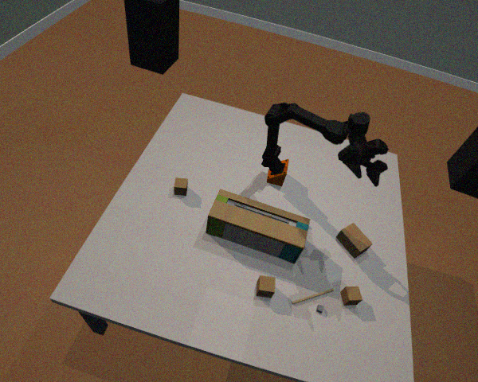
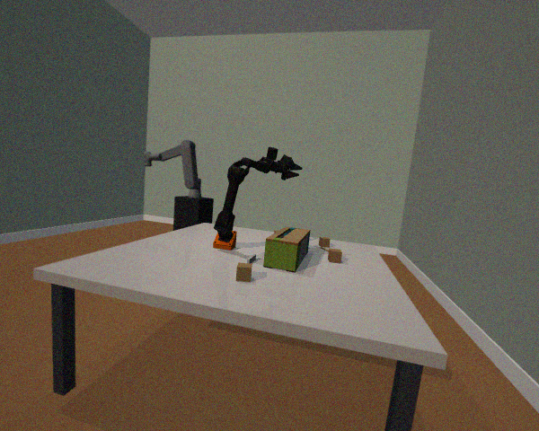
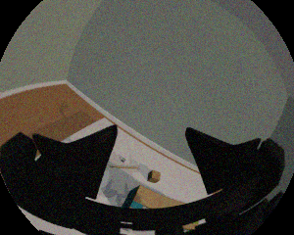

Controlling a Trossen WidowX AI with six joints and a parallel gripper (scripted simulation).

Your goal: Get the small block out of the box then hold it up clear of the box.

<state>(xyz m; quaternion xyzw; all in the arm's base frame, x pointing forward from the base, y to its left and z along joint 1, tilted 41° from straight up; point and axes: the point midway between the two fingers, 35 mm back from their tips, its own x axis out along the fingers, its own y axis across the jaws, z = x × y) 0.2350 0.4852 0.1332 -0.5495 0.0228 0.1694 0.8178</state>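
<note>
The box is 29 cm to the right of my gripper tip and 39 cm below it. The rest, counted from my gripper tip: grey block: 26 cm ahead, 4 cm to the left, 44 cm below; then tan block: 8 cm behind, 12 cm to the left, 42 cm below; then thin wooden stick: 22 cm ahead, 45 cm below.
</note>
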